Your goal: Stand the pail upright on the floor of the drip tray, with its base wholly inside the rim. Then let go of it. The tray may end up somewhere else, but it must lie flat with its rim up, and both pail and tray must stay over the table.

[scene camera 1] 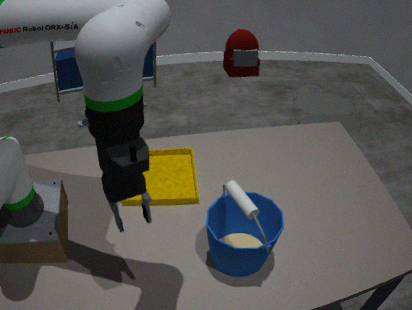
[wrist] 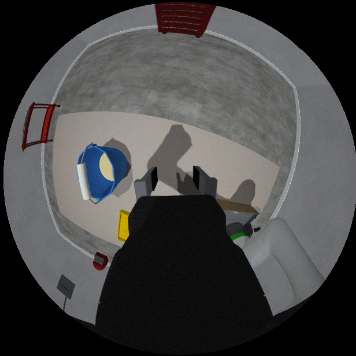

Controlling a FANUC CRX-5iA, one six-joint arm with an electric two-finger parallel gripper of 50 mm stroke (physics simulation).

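Places are measured from the arm's base along level axes (x back, y down, z right), in metres.
Where they show: gripper, fingertip midpoint: (scene camera 1: 133, 223); arm's base at its link origin: (scene camera 1: 24, 210).
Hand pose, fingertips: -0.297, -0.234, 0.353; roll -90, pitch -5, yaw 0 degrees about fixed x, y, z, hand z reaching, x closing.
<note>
Things, the pixels of their top centre, and the offset from my fingertips, as dx, dy, dz. "pt": a spot on its surface instead. Level surfaces: height alone.
- blue pail at a spot on its surface: (scene camera 1: 235, 260) pt -0.231, +0.233, +0.012
- yellow drip tray at its top centre: (scene camera 1: 158, 172) -0.191, +0.308, -0.448
- table at its surface level: dy +0.335
The blue pail (scene camera 1: 235, 260) (wrist: 117, 164) stands upright on the table, right of the gripper in the scene view and left of it in the wrist view. Its wire handle with a white grip (scene camera 1: 242, 199) (wrist: 83, 181) leans over the rim; a pale yellow round patch shows inside. The yellow drip tray (scene camera 1: 172, 177) (wrist: 123, 227) lies flat, rim up, behind the pail and to its left in the scene view; the arm hides part of it in both views. My gripper (scene camera 1: 134, 226) (wrist: 174, 173) is open and empty, above the table, apart from pail and tray.
The table (scene camera 1: 310, 200) (wrist: 142, 135) carries the robot's base on a wooden block (scene camera 1: 32, 251) (wrist: 237, 205) at the left in the scene view. The table's right and front edges show beyond the pail. A red welding helmet (scene camera 1: 242, 47) (wrist: 100, 262) is in the background.
</note>
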